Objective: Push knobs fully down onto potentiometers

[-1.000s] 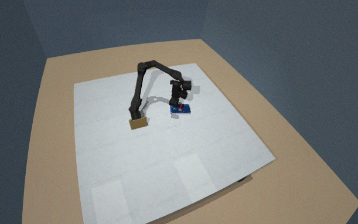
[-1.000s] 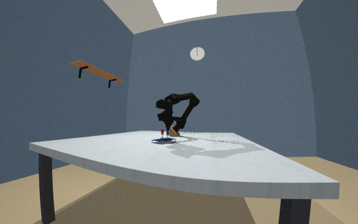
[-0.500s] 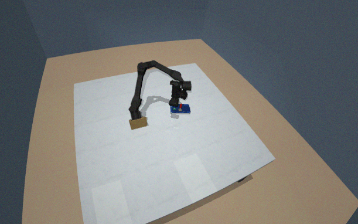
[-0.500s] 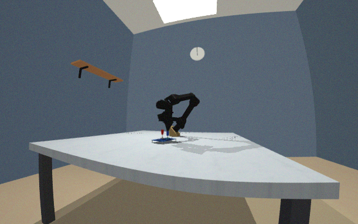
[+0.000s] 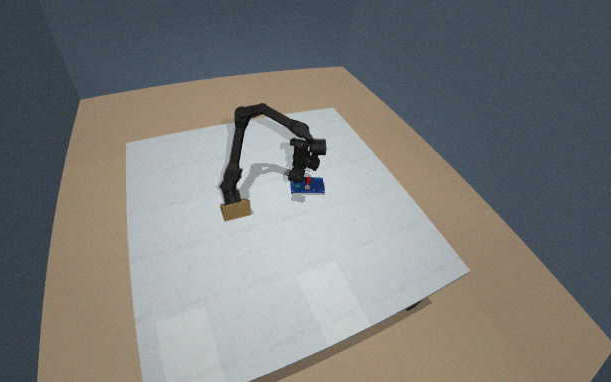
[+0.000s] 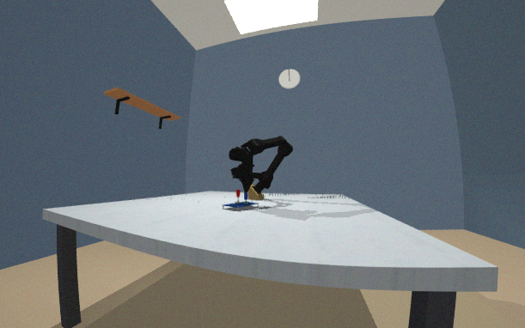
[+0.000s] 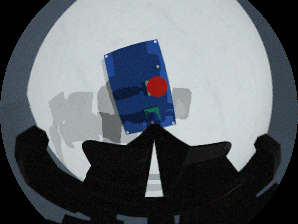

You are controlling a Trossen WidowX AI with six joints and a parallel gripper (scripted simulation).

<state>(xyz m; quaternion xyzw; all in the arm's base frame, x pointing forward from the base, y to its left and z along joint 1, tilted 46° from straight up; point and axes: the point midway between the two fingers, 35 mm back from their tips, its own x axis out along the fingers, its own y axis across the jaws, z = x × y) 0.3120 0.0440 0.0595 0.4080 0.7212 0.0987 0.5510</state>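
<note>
Right now the red knob is 4 cm ahead of my gripper tip and 2 cm to the right of it.
</note>
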